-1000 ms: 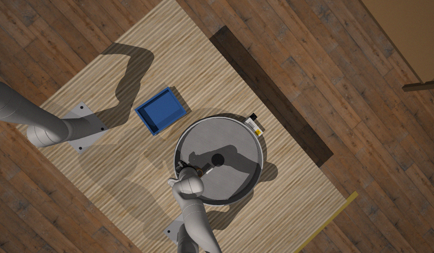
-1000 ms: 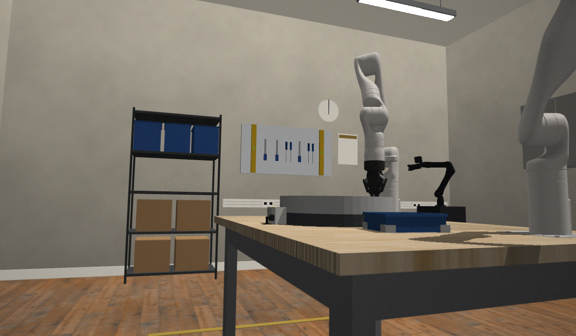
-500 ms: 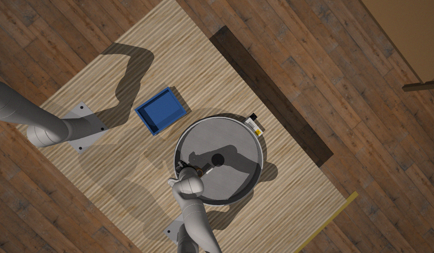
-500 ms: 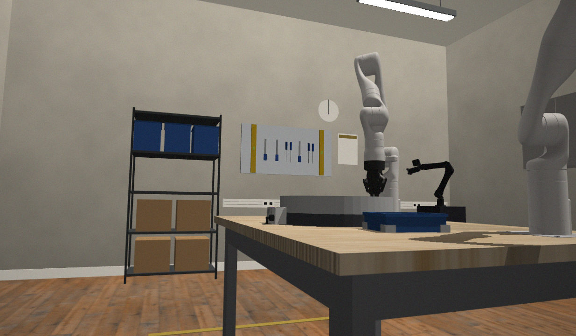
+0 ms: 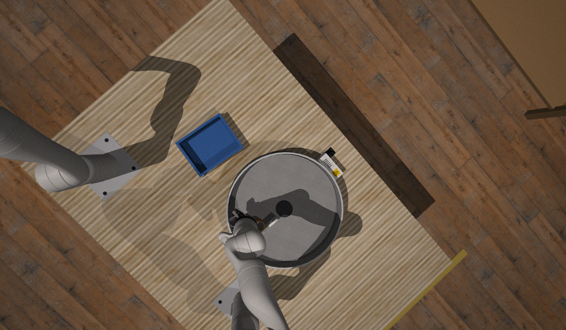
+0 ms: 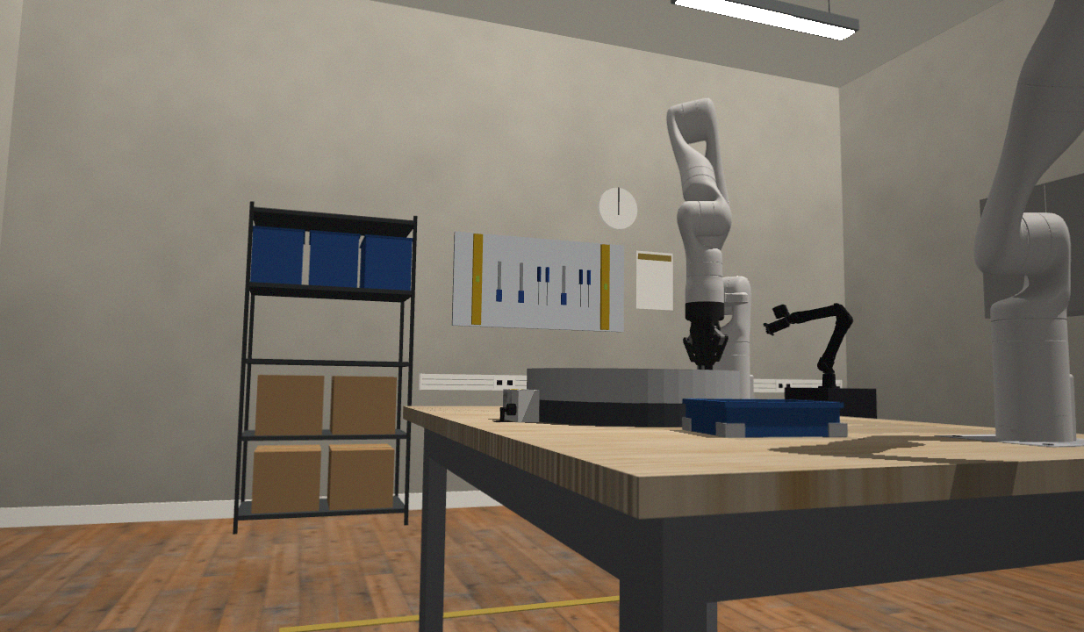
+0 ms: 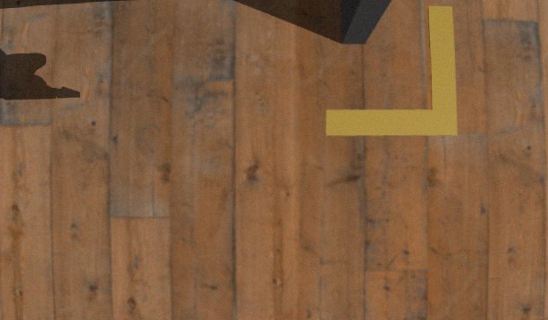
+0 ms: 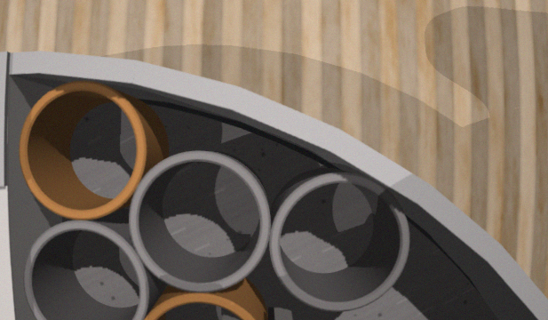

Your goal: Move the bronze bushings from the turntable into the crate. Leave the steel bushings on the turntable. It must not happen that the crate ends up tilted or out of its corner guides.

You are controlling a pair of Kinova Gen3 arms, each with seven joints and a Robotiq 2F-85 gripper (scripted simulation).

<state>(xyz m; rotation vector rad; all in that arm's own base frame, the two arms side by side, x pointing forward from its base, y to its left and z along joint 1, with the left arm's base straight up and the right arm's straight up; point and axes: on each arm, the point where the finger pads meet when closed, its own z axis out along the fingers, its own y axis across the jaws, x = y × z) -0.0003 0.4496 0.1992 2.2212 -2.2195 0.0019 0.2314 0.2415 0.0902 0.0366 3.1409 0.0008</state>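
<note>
My right hand is 280 mm to the right of the blue crate, 90 mm short of it and 70 mm above it. Also, from my right hand: round grey turntable (120 mm ahead, 80 mm to the right, 40 mm below).
</note>
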